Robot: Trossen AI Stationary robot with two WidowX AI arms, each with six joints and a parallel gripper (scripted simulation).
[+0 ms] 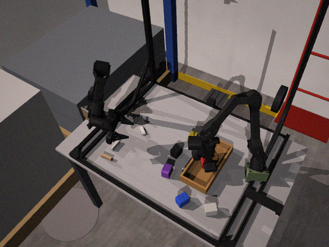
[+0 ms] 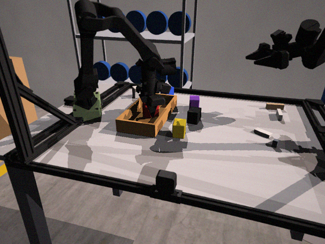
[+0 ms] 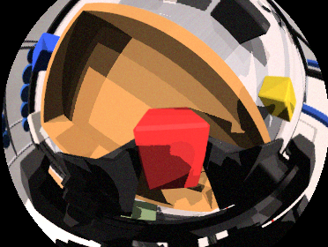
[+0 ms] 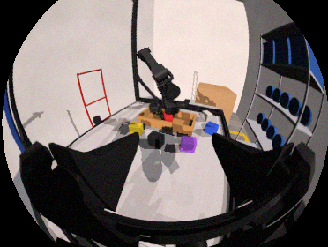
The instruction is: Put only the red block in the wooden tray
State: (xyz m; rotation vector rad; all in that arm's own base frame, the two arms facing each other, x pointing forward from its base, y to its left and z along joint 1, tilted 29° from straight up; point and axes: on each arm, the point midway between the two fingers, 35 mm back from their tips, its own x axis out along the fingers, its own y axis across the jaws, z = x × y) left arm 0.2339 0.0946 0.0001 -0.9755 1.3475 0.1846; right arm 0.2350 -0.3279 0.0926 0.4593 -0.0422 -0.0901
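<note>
Right now my left hand is 2 cm above the red block. Also, from my left hand: yellow block 13 cm to the right, 12 cm behind, 3 cm below; then wooden tray 4 cm below; then black block 18 cm to the right, 3 cm below.
</note>
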